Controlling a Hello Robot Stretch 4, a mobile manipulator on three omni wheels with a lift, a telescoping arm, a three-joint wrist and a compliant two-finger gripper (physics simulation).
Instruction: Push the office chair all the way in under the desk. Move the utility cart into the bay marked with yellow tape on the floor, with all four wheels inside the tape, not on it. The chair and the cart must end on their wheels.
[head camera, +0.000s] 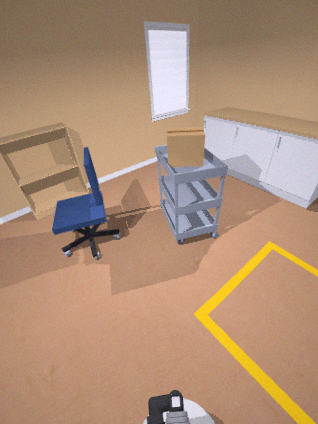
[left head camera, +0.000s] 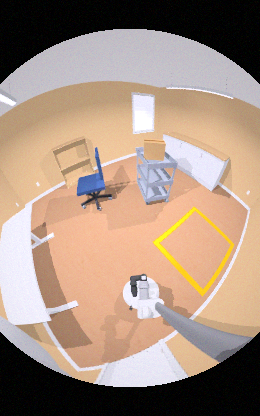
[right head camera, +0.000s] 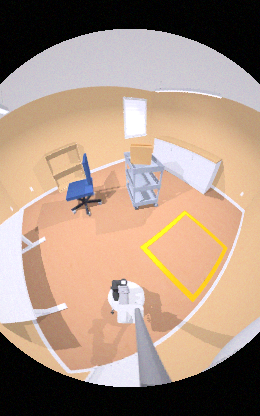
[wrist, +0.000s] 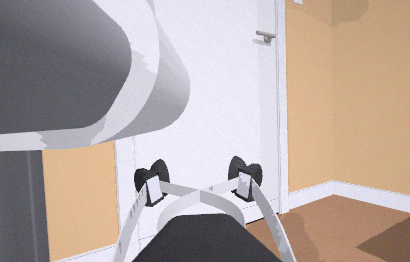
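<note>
The blue office chair stands upright on its wheels, left of the cart. The white desk is at the left edge, well apart from the chair. The grey three-shelf utility cart stands on its wheels, with a cardboard box on top. The yellow tape bay lies on the floor to the right, apart from the cart. My gripper is open, with nothing between its fingertips, facing a white door.
A wooden bookshelf stands behind the chair against the wall. White cabinets with a wooden top are right of the cart. The white door has a lever handle.
</note>
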